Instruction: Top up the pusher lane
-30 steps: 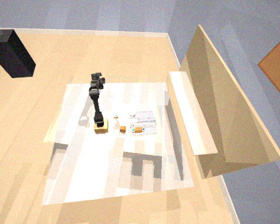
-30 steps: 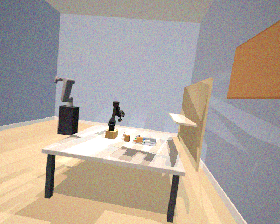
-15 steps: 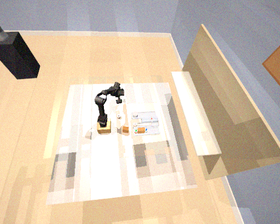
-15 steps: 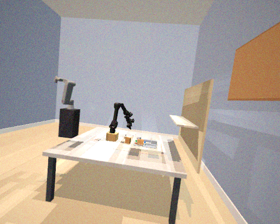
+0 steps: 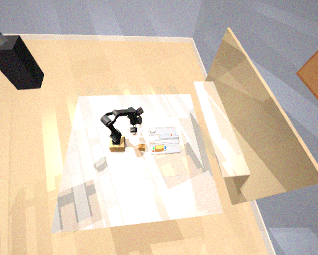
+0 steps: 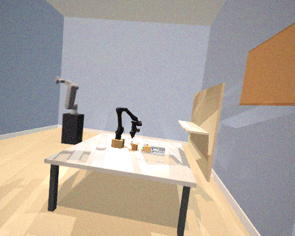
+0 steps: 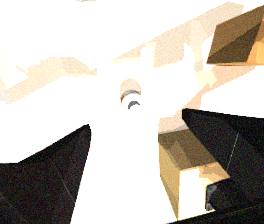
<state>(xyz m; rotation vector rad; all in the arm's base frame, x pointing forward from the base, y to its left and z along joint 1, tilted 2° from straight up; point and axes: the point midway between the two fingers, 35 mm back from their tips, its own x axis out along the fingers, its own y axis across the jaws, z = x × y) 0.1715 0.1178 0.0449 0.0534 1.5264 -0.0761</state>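
Now: gripper tip 180 mm to the left of the brown block, 70 mm above it and 50 mm short of it.
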